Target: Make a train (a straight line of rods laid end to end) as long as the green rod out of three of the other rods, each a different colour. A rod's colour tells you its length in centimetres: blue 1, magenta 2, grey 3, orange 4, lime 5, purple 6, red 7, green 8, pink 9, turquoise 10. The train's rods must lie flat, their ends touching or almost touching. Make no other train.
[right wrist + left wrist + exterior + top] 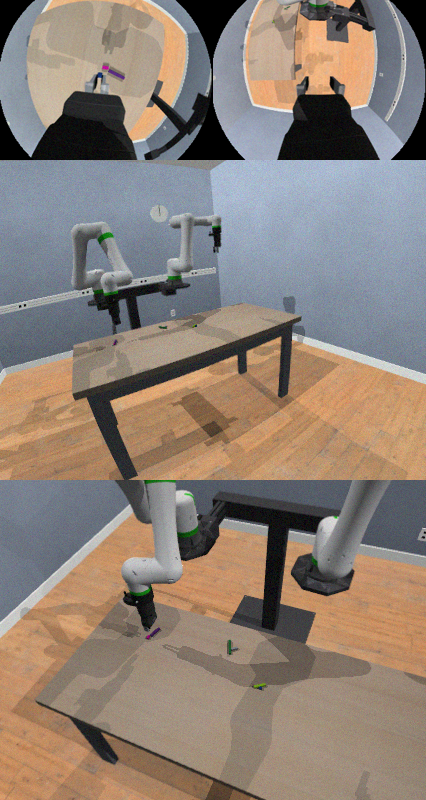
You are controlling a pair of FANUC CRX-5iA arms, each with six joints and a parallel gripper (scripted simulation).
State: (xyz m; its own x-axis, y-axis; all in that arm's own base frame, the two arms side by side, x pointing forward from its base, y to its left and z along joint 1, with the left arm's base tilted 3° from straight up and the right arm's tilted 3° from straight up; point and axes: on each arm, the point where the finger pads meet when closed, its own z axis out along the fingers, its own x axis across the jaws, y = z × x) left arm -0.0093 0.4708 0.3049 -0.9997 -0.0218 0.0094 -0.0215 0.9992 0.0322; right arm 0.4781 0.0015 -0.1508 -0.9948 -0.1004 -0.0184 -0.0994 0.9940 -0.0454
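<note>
Now: right hand 1 cm past the magenta rod, 2 cm to the left of it and 9 cm above it. Also, from my right hand: green rod (10 cm behind, 37 cm to the left, 9 cm below); then purple rod (5 cm behind, 1 cm to the right, 9 cm below); then grey rod (10 cm behind, 39 cm to the left, 9 cm below).
</note>
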